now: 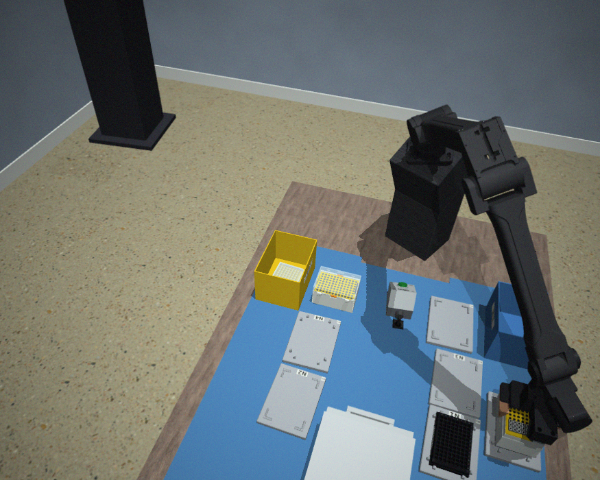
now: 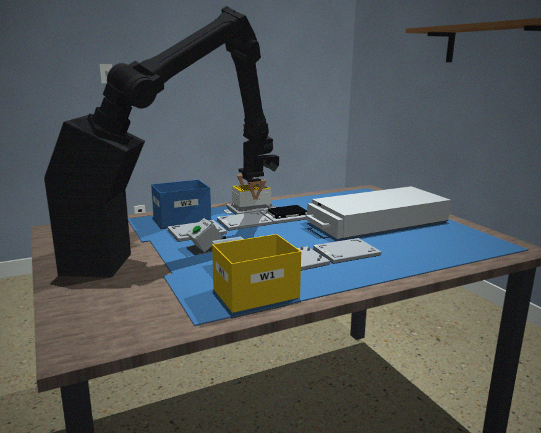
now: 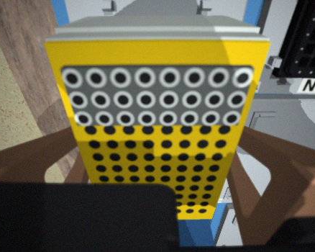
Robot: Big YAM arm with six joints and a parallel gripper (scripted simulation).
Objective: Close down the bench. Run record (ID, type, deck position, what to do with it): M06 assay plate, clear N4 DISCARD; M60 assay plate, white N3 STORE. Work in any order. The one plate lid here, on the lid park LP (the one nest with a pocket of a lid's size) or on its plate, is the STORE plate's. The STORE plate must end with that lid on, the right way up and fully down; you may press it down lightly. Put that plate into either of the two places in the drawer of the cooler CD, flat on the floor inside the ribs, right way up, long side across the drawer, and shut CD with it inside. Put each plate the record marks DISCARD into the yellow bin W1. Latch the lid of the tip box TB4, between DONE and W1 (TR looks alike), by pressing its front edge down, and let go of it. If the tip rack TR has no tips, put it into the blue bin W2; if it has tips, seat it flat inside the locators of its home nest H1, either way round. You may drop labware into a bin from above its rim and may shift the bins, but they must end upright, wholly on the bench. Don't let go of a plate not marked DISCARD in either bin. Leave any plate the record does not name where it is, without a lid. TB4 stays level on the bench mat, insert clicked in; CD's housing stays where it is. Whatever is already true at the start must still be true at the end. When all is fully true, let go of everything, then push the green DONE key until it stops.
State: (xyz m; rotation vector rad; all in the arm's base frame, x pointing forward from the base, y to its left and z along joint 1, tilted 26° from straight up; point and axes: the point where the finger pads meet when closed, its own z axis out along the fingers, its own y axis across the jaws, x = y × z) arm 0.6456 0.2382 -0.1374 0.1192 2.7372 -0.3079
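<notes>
My gripper is now 10 mm below the tip rack TR and 10 mm past it. Round my hand: nest N3: 130 mm to the right, 100 mm behind, 50 mm below; black plate: 150 mm to the right, 70 mm ahead, 40 mm below; home nest H1: 50 mm below.
</notes>
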